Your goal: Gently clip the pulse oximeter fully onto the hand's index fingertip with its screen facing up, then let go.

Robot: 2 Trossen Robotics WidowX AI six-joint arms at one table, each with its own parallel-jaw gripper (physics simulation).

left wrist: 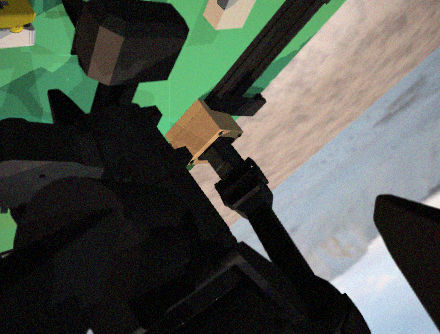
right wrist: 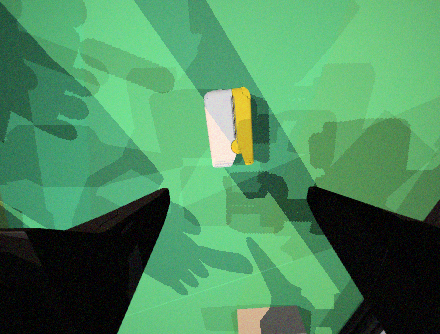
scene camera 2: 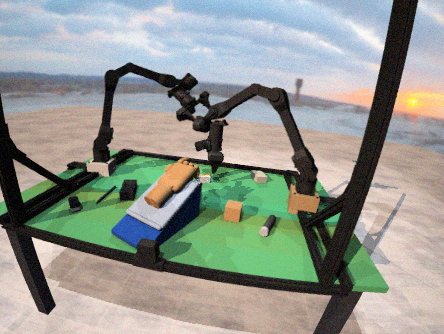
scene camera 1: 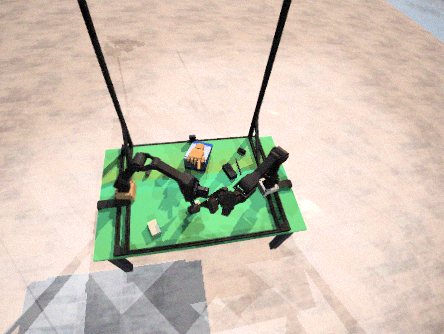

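Where they show: left gripper, fingertip midpoint: (left wrist: pixel 246 214) (scene camera 1: pixel 203 201); right gripper, fingertip midpoint: (left wrist: pixel 59 49) (right wrist: pixel 237 193) (scene camera 2: pixel 212 169) (scene camera 1: pixel 189 204); left arm's base, link origin: (scene camera 2: pixel 101 160) (scene camera 1: pixel 268 183); right arm's base, link origin: (left wrist: pixel 216 148) (scene camera 2: pixel 304 191) (scene camera 1: pixel 124 187).
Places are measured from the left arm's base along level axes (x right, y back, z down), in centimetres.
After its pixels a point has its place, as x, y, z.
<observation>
The pulse oximeter (right wrist: pixel 228 127) {4.4, -46.9, 2.8} (scene camera 2: pixel 205 178) {5.7, -47.7, 3.6} (scene camera 1: pixel 197 201) {5.0, -45.7, 2.8} is a small white and yellow clip. It lies on its side on the green table (scene camera 1: pixel 240 219) {-13.5, -25.1, 5.9}, just beyond the fingertips of the tan model hand (scene camera 2: pixel 174 180) {34.7, -37.2, -7.7} (scene camera 1: pixel 197 156) {27.1, -38.1, -10.8}. The hand rests palm down on a grey pad over a blue block (scene camera 2: pixel 181 209) {40.0, -39.9, -1.1}. My right gripper (right wrist: pixel 237 193) {3.7, -50.8, 0.2} (scene camera 2: pixel 215 167) {3.7, -50.8, 0.2} (scene camera 1: pixel 194 208) {3.7, -50.8, 0.2} points down over the oximeter, open and empty. My left gripper (scene camera 2: pixel 194 107) (scene camera 1: pixel 213 205) hangs higher beside it, open and empty. The left wrist view is mostly blocked by the dark right arm.
A tan cube (scene camera 2: pixel 232 211) {34.8, -55.7, 2.1}, a dark cylinder (scene camera 2: pixel 267 225) {40.5, -66.0, 3.3} and a pale block (scene camera 2: pixel 259 176) {2.0, -72.9, 2.9} (scene camera 1: pixel 154 227) {-2.0, -73.4, 2.8} lie toward the right arm's base. A black box (scene camera 2: pixel 128 189) {22.4, -19.2, 2.5} (scene camera 1: pixel 229 171) {18.2, -19.0, 2.4}, a pen (scene camera 2: pixel 105 194) {22.6, -10.3, 5.1} and a small black device (scene camera 2: pixel 75 203) {34.0, -4.9, 2.9} lie on the other side. Black frame posts (scene camera 1: pixel 267 76) {41.4, 8.2, -48.7} rise at the table's edges.
</observation>
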